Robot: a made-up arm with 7 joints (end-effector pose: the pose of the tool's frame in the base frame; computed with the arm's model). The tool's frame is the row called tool. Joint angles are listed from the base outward.
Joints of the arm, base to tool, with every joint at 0 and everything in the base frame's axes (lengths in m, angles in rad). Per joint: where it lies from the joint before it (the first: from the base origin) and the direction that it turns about. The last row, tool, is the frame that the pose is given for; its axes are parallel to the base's.
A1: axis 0 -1 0 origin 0.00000 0.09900 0.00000
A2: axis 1 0 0 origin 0.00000 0.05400 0.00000
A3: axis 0 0 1 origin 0.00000 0.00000 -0.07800
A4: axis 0 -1 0 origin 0.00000 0.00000 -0.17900
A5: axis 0 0 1 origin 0.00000 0.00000 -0.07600
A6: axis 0 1 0 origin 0.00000 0.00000 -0.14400
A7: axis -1 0 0 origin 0.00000 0.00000 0.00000
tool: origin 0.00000 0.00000 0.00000
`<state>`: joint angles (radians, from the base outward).
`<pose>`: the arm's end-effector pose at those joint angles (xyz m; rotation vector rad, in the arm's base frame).
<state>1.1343 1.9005 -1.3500 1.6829 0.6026 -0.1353 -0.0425</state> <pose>0.1350 0.4419 -0.0101 0.8424 -1.2566 -0.7713</pose>
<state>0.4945 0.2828 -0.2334 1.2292 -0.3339 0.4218 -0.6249</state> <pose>0.3346 0.1992 -0.1956 1.0956 -1.3803 -0.0685</pose>
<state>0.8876 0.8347 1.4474 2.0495 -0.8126 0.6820 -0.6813</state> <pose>-0.0152 0.3985 0.0433 -1.8557 0.5053 -2.1619</pose>
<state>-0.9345 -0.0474 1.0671 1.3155 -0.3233 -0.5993 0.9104</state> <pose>-0.1972 0.3244 -0.2734 0.1440 -0.5679 -0.3791</pose>
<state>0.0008 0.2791 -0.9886 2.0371 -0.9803 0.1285 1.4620</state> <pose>0.1082 0.0388 -0.1971 -0.4547 -0.5362 -2.4339</pose>
